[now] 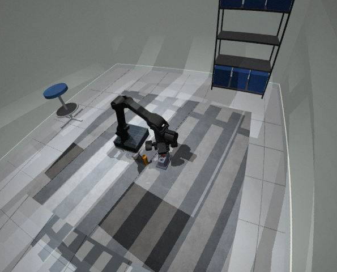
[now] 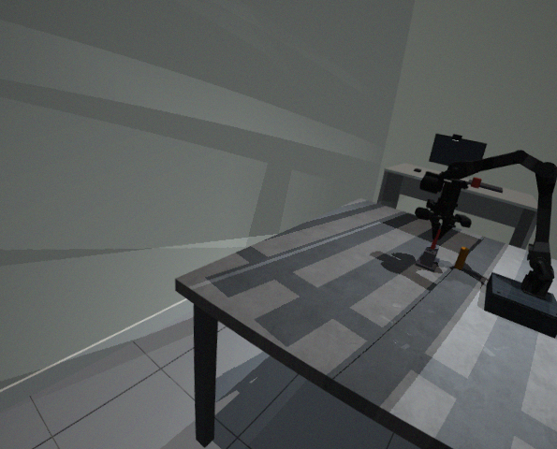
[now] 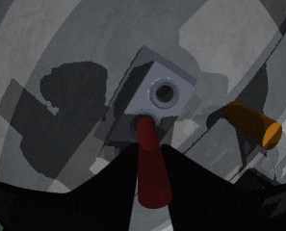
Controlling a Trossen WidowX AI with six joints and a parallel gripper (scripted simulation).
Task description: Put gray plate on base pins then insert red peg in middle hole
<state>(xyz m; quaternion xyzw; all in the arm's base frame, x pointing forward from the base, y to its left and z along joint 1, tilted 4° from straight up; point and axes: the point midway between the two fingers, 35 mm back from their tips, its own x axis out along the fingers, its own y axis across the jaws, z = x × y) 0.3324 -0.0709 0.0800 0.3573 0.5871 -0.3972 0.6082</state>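
The red peg is right at my gripper tip. Round my gripper tip: gray plate (50 mm below); then orange cylinder (110 mm behind, 50 mm to the right, 60 mm below); then base (90 mm below).
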